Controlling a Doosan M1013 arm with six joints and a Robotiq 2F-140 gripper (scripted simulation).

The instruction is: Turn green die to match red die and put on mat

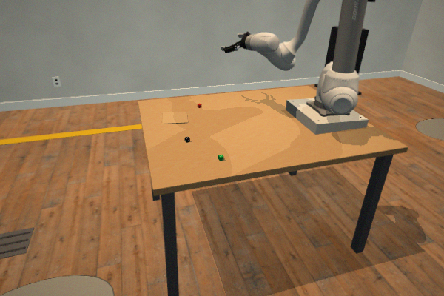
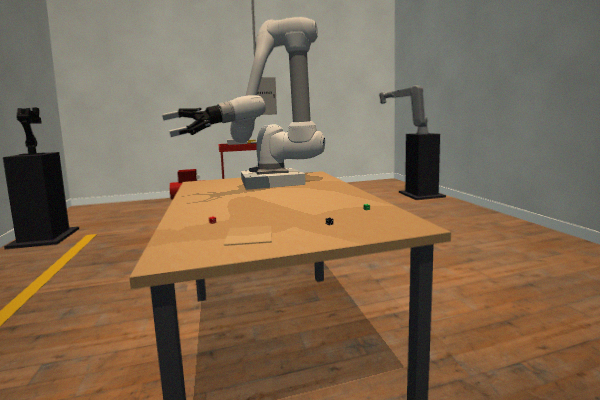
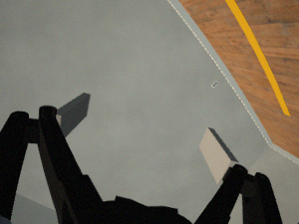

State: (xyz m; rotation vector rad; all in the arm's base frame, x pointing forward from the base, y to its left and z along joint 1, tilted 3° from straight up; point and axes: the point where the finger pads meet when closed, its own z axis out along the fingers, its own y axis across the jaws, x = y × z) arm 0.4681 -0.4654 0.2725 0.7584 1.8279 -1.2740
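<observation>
My gripper is now 240 mm short of the red die, 170 mm to the right of it and 340 mm above it. Round my hand: black die 370 mm ahead, 560 mm to the left, 340 mm below; then green die 250 mm ahead, 750 mm to the left, 340 mm below; then tan mat 400 mm ahead, 290 mm to the left, 350 mm below.
</observation>
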